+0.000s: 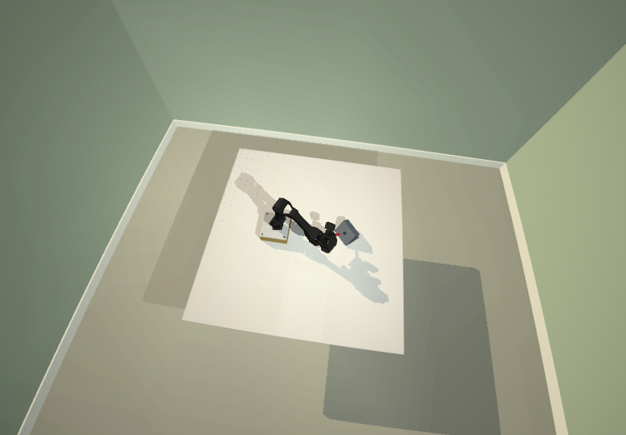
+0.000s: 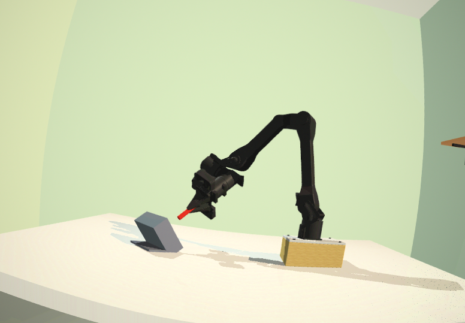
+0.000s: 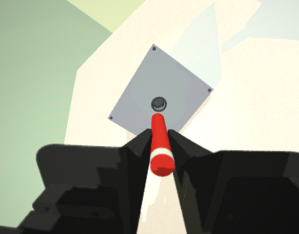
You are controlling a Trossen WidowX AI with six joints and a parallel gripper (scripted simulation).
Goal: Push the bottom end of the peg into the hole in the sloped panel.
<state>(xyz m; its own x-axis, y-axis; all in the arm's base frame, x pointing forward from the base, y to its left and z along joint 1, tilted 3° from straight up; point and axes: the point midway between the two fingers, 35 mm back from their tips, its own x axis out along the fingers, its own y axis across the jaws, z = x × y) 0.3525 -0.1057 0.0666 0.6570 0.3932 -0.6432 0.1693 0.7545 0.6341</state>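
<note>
Right now my gripper tip is 90 mm short of the grey sloped panel, 80 mm above it and 50 mm to the right of it. The rest, counted from my gripper tip: red peg: 10 mm to the right, 10 mm behind, 10 mm above.
</note>
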